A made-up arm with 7 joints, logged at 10 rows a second.
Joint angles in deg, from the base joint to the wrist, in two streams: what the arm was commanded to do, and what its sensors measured. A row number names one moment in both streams.
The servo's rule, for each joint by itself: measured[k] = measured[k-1] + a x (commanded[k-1-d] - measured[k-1]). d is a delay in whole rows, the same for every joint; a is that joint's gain. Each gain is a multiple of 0.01, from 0.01 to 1. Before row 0 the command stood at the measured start. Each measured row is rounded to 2 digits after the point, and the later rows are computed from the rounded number. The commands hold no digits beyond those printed.
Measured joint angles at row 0: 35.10, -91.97, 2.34, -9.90, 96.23, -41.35, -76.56
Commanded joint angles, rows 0 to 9: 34.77, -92.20, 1.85, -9.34, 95.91, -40.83, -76.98; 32.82, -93.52, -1.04, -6.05, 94.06, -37.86, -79.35; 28.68, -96.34, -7.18, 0.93, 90.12, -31.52, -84.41; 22.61, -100.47, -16.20, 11.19, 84.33, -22.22, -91.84; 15.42, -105.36, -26.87, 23.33, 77.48, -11.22, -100.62; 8.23, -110.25, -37.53, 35.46, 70.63, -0.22, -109.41; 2.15, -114.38, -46.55, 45.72, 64.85, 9.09, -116.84; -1.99, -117.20, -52.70, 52.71, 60.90, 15.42, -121.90; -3.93, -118.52, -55.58, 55.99, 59.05, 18.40, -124.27; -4.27, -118.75, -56.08, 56.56, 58.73, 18.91, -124.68
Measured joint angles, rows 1 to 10: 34.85, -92.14, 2.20, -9.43, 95.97, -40.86, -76.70; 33.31, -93.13, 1.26, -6.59, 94.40, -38.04, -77.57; 29.79, -95.44, -1.19, -0.27, 90.89, -31.91, -79.83; 24.33, -99.06, -5.54, 9.36, 85.51, -22.80, -83.79; 17.56, -103.60, -11.73, 21.09, 78.93, -11.91, -89.34; 10.47, -108.39, -19.21, 33.16, 72.12, -0.92, -95.96; 4.15, -112.70, -27.14, 43.71, 66.16, 8.49, -102.85; -0.52, -115.94, -34.55, 51.27, 61.85, 15.00, -109.14; -3.11, -117.80, -40.65, 55.23, 59.55, 18.20, -114.13; -3.99, -118.48, -45.12, 56.35, 58.88, 18.87, -117.61
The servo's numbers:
d 0
a 0.76 0.72 0.29 0.84 0.82 0.94 0.33

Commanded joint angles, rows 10 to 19: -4.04, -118.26, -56.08, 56.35, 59.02, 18.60, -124.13; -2.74, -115.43, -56.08, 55.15, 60.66, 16.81, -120.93; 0.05, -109.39, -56.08, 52.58, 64.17, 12.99, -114.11; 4.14, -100.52, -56.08, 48.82, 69.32, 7.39, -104.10; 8.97, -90.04, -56.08, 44.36, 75.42, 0.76, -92.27; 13.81, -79.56, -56.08, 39.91, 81.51, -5.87, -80.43; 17.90, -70.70, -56.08, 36.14, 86.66, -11.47, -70.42; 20.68, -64.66, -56.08, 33.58, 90.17, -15.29, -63.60; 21.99, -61.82, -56.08, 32.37, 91.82, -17.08, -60.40; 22.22, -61.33, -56.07, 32.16, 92.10, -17.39, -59.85
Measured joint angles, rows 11 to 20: -4.03, -118.32, -48.30, 56.35, 58.99, 18.62, -119.76; -3.05, -116.24, -50.56, 55.34, 60.36, 16.92, -120.15; -0.69, -111.31, -52.16, 53.02, 63.48, 13.23, -118.16; 2.98, -103.54, -53.30, 49.49, 68.27, 7.74, -113.52; 7.53, -93.82, -54.11, 45.18, 74.13, 1.18, -106.51; 12.30, -83.55, -54.68, 40.75, 80.18, -5.45, -97.90; 16.56, -74.30, -55.09, 36.88, 85.49, -11.11, -88.83; 19.69, -67.36, -55.38, 34.11, 89.33, -15.04, -80.50; 21.44, -63.37, -55.58, 32.65, 91.37, -16.96, -73.87; 22.03, -61.90, -55.72, 32.24, 91.97, -17.36, -69.24
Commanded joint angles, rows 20 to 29: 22.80, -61.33, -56.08, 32.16, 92.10, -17.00, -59.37; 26.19, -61.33, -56.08, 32.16, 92.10, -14.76, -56.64; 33.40, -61.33, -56.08, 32.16, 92.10, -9.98, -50.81; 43.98, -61.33, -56.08, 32.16, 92.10, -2.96, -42.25; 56.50, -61.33, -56.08, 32.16, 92.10, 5.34, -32.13; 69.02, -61.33, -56.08, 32.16, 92.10, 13.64, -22.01; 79.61, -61.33, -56.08, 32.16, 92.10, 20.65, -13.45; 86.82, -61.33, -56.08, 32.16, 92.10, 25.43, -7.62; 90.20, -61.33, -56.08, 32.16, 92.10, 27.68, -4.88; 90.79, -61.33, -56.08, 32.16, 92.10, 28.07, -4.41
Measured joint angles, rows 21 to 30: 22.62, -61.49, -55.82, 32.17, 92.08, -17.02, -65.98; 25.33, -61.37, -55.90, 32.16, 92.10, -14.90, -62.90; 31.46, -61.34, -55.95, 32.16, 92.10, -10.28, -58.91; 40.98, -61.33, -55.99, 32.16, 92.10, -3.40, -53.41; 52.78, -61.33, -56.02, 32.16, 92.10, 4.82, -46.39; 65.12, -61.33, -56.04, 32.16, 92.10, 13.11, -38.34; 76.13, -61.33, -56.05, 32.16, 92.10, 20.20, -30.13; 84.25, -61.33, -56.06, 32.16, 92.10, 25.12, -22.70; 88.77, -61.33, -56.07, 32.16, 92.10, 27.53, -16.82; 90.31, -61.33, -56.07, 32.16, 92.10, 28.04, -12.72
